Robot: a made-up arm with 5 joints. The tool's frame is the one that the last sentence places.
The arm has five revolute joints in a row. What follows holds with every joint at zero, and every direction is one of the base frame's.
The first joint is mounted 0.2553 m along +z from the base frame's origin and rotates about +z.
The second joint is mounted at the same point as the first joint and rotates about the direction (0, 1, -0.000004).
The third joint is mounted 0.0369 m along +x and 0.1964 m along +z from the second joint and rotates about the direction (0, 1, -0.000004).
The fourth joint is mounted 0.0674 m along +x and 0.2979 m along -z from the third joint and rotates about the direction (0, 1, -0.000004).
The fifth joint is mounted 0.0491 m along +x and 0.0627 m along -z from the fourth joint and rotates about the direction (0, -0.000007, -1).
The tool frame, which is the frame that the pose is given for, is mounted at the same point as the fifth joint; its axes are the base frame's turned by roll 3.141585, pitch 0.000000 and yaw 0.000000 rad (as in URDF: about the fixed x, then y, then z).
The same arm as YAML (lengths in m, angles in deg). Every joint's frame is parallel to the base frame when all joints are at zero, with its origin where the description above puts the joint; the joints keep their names.
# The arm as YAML. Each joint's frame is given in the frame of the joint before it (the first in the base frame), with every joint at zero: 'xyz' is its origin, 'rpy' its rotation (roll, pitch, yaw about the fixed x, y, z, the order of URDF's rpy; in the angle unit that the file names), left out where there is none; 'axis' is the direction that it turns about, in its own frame. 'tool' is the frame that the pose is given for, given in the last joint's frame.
units:
  length: m
  angle: deg
joints:
  - name: joint 1
    type: revolute
    origin:
      xyz: [0.0, 0.0, 0.2553]
    axis: [0.0, 0.0, 1.0]
  - name: joint 2
    type: revolute
    origin:
      xyz: [0.0, 0.0, 0.0]
    axis: [0.0, 1.0, 0.0]
  - name: joint 3
    type: revolute
    origin:
      xyz: [0.0369, 0.0, 0.1964]
    axis: [0.0, 1.0, 0.0]
  - name: joint 4
    type: revolute
    origin:
      xyz: [0.0674, 0.0, -0.2979]
    axis: [0.0, 1.0, 0.0]
  - name: joint 5
    type: revolute
    origin:
      xyz: [0.0491, 0.0, -0.0627]
    axis: [0.0, 0.0, -1.0]
tool:
  origin:
    xyz: [0.0, 0.0, 0.0]
    rpy: [180.0, 0.0, 0.0]

